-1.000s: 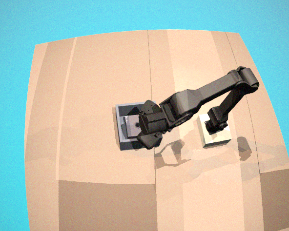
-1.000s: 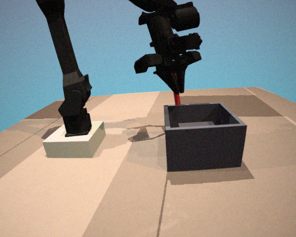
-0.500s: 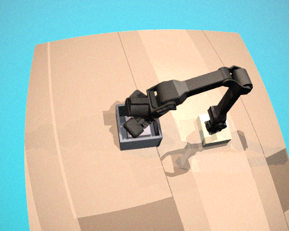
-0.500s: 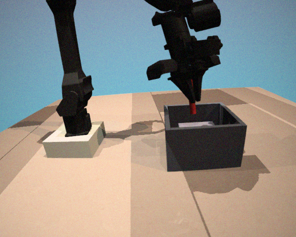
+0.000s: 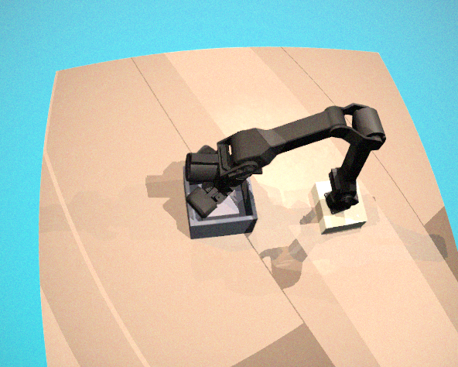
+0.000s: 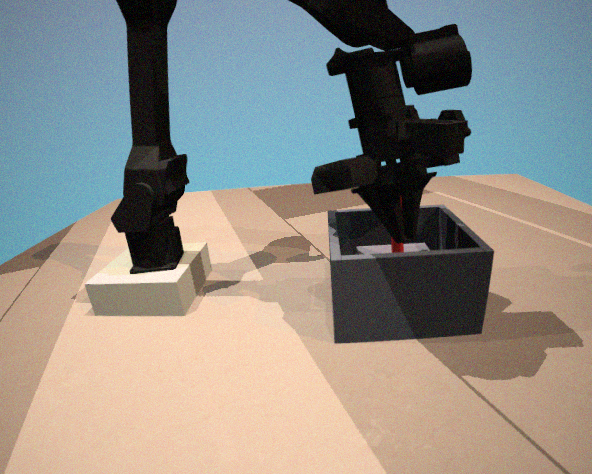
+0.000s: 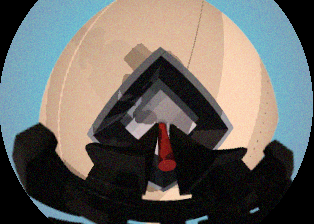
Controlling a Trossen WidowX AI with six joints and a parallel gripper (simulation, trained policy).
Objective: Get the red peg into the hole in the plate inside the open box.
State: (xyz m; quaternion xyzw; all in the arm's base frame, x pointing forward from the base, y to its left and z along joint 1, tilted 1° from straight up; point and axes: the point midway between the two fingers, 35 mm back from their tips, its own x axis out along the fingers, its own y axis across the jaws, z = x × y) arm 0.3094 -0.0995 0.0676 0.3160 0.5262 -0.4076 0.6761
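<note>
Now: gripper tip 10 mm past the red peg, 10 mm to the right of it and 10 mm below it. Also, from my gripper tip: dark grey box 10 mm behind, 10 mm to the left, 60 mm below; light grey plate 10 mm behind, 10 mm to the left, 40 mm below.
</note>
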